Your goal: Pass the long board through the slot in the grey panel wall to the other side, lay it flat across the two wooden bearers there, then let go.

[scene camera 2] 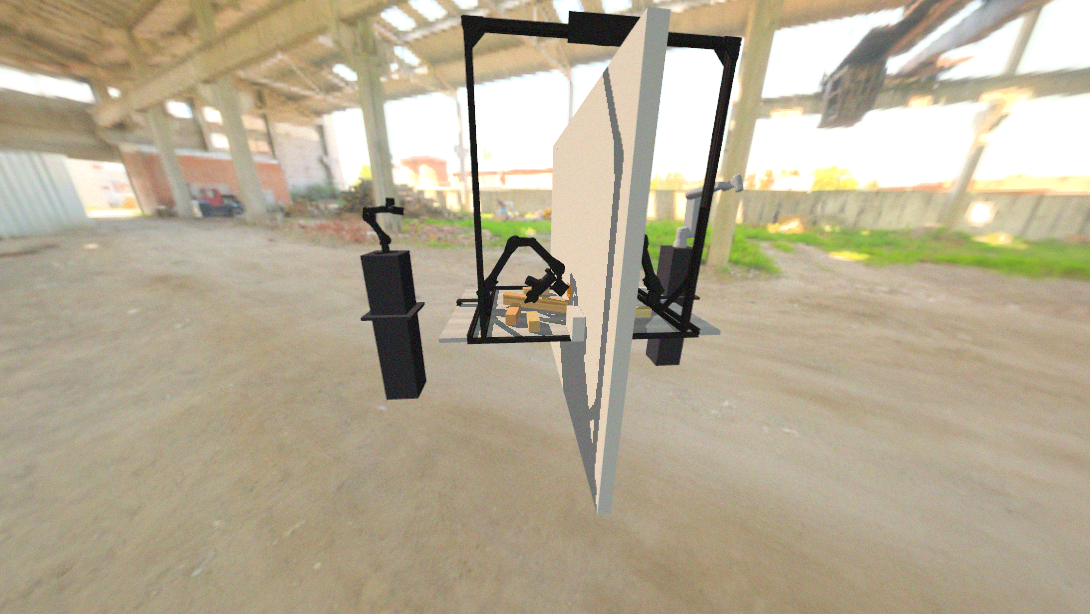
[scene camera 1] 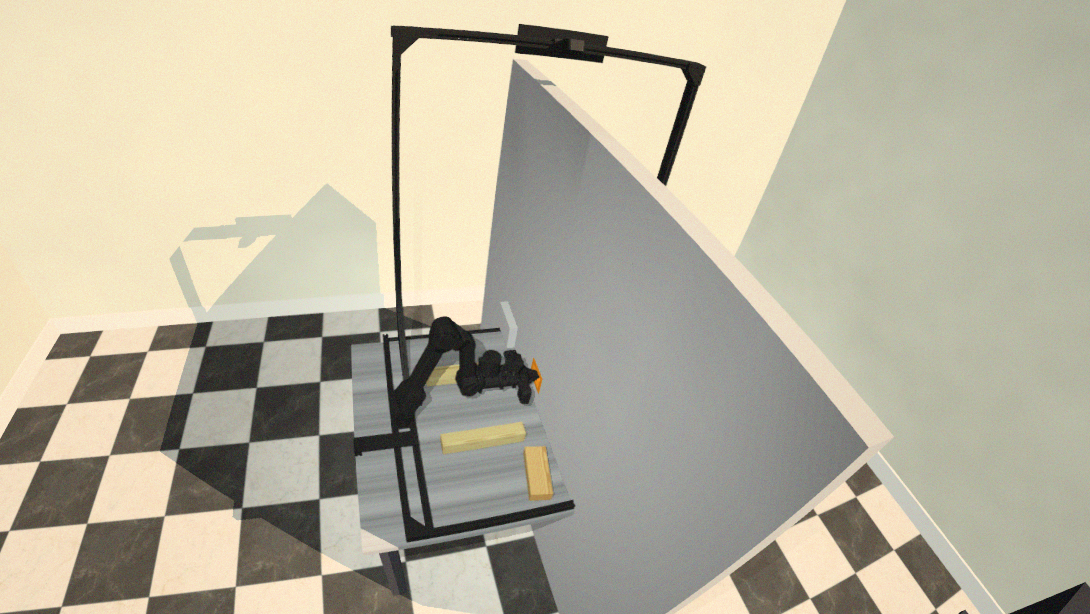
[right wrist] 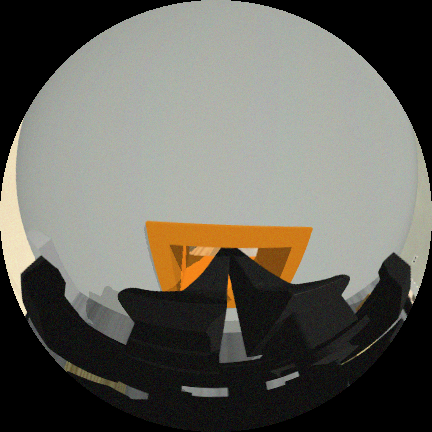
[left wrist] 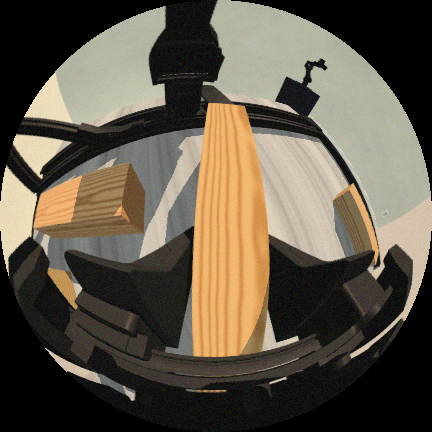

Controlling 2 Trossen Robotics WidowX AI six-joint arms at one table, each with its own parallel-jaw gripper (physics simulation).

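Seen in the pictures: left gripper, fingertip midpoint: (scene camera 2: 525, 301) (left wrist: 224, 232); right gripper, fingertip midpoint: (right wrist: 227, 250); left arm's base, origin of the base link: (left wrist: 182, 109); right arm's base, origin of the base link: (scene camera 2: 653, 302) (scene camera 1: 402, 419).
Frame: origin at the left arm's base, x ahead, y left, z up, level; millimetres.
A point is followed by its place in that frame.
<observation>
The long board (scene camera 2: 553, 304) {z 21, x 350, y -74 mm} (left wrist: 227, 200) {z 50, x 203, y -9 mm} is on the left arm's side of the grey panel wall (scene camera 1: 671, 366) {z 671, x 483, y 448 mm} (scene camera 2: 649, 152) {z 616, x 471, y -760 mm} (right wrist: 215, 125) {z 164, x 482, y -56 mm}. My left gripper (scene camera 2: 531, 298) {z 19, x 212, y -7 mm} (left wrist: 224, 232) {z 19, x 212, y -7 mm} is shut on it. The slot has an orange frame (scene camera 1: 538, 385) {z 59, x 478, y -21 mm} (right wrist: 230, 235) {z 113, x 485, y -46 mm}. Through it, a bit of wood shows in the right wrist view; whether the board's end is inside the slot is unclear. My right gripper (scene camera 1: 535, 375) {z 87, x 460, y -44 mm} (right wrist: 227, 250) {z 87, x 460, y -44 mm} is shut and empty, its tips at the slot opening. Two pale yellow bearers lie on the right arm's side, one (scene camera 1: 482, 437) {z 25, x 692, y 118 mm} in the open, the other (scene camera 1: 442, 375) {z 25, x 770, y -139 mm} partly behind the arm.
An orange-yellow block (scene camera 1: 538, 472) {z 19, x 559, y 262 mm} lies by the panel on the bearers' side. On the left arm's side, wooden blocks (scene camera 2: 512, 315) {z 27, x 145, y -235 mm} (left wrist: 100, 200) {z 31, x 169, y -93 mm} lie beside the board, with another (scene camera 2: 533, 322) {z 25, x 233, y -320 mm} close by. A black frame (scene camera 1: 396, 190) {z 588, x 886, y -344 mm} (scene camera 2: 472, 152) {z 659, x 25, y -374 mm} stands around the table.
</observation>
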